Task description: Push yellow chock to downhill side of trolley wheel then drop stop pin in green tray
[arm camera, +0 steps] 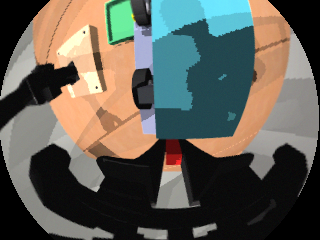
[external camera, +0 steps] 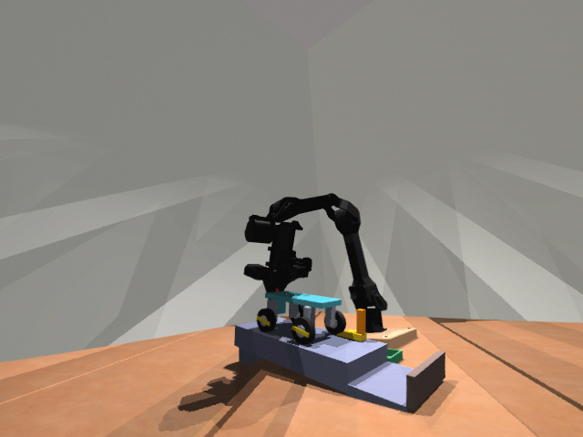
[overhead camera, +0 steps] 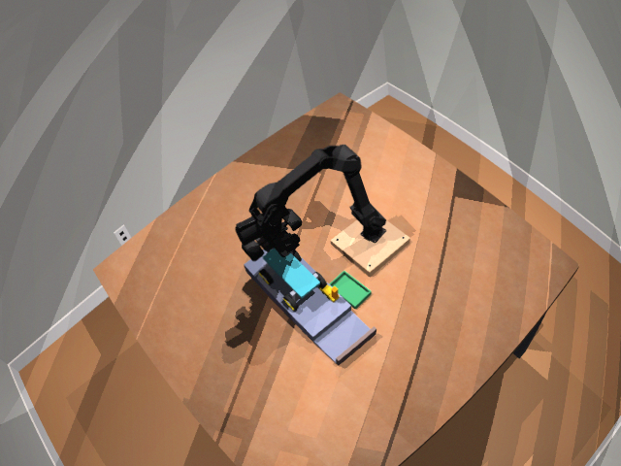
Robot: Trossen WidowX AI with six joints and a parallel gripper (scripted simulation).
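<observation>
The green tray is 230 mm to the left of my gripper tip, 140 mm below it and 70 mm behind it. From my gripper tip the other things lie so: dark stop wall: 380 mm to the left, 110 mm below, 80 mm ahead; then yellow chock: 220 mm to the left, 50 mm below; then trolley: 110 mm to the left, 40 mm ahead, 20 mm below.
</observation>
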